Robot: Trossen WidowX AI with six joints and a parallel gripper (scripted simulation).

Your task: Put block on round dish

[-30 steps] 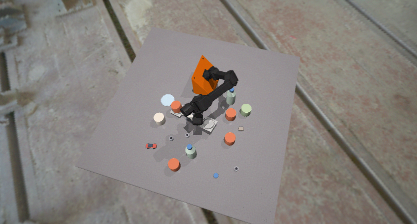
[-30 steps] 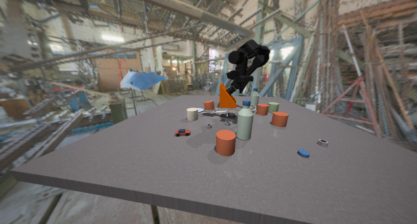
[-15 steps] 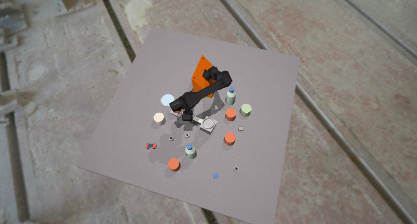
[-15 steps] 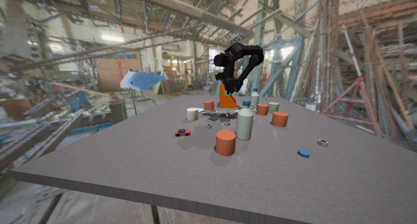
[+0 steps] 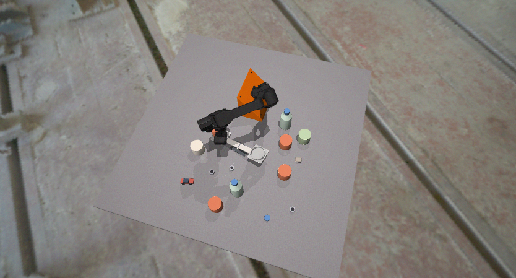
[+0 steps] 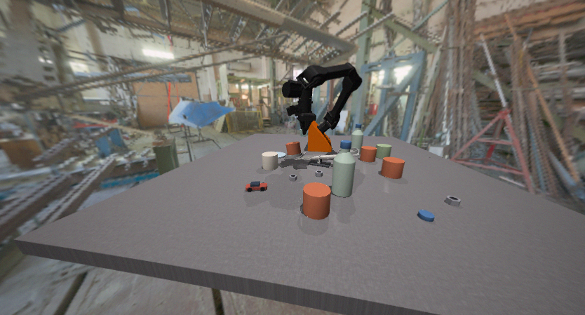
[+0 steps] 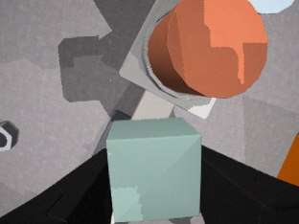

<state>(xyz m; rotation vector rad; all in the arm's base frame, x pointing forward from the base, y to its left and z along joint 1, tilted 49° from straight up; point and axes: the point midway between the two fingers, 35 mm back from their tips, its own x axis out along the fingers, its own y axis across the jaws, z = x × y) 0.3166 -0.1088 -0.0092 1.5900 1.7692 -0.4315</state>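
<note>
The pale blue round dish is 10 cm behind my gripper tip, 16 cm to the right of it and 14 cm below it. The rest, counted from my gripper tip: green cup 16 cm behind, 43 cm to the left, 11 cm below; cream cup 7 cm ahead, 16 cm to the right, 11 cm below; toy car 27 cm ahead, 13 cm to the right, 13 cm below.
</note>
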